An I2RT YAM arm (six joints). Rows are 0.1 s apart.
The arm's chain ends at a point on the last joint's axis. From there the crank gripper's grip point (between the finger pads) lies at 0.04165 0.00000 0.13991 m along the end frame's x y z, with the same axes.
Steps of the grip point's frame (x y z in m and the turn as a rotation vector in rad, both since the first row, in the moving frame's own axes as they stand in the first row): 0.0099, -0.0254, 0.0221, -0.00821, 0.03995, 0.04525; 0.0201, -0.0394, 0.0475, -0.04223, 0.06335, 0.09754; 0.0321, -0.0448, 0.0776, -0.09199, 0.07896, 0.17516; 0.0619, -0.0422, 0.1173, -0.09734, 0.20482, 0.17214; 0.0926, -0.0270, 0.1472, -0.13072, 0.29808, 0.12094; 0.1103, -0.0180, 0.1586, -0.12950, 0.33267, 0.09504; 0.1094, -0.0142, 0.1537, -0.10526, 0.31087, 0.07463; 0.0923, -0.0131, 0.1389, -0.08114, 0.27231, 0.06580; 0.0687, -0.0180, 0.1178, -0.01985, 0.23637, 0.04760
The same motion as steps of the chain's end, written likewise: 0.0044, -0.0286, 0.0239, -0.00821, 0.03995, 0.04525; 0.0118, -0.0497, 0.0506, -0.04223, 0.06335, 0.09754; 0.0230, -0.0656, 0.0822, -0.09199, 0.07896, 0.17516; 0.0363, -0.0647, 0.1296, -0.09734, 0.20482, 0.17214; 0.0550, -0.0516, 0.1670, -0.13072, 0.29808, 0.12094; 0.0681, -0.0409, 0.1812, -0.12950, 0.33267, 0.09504; 0.0694, -0.0326, 0.1740, -0.10526, 0.31087, 0.07463; 0.0567, -0.0278, 0.1558, -0.08114, 0.27231, 0.06580; 0.0372, -0.0234, 0.1315, -0.01985, 0.23637, 0.04760
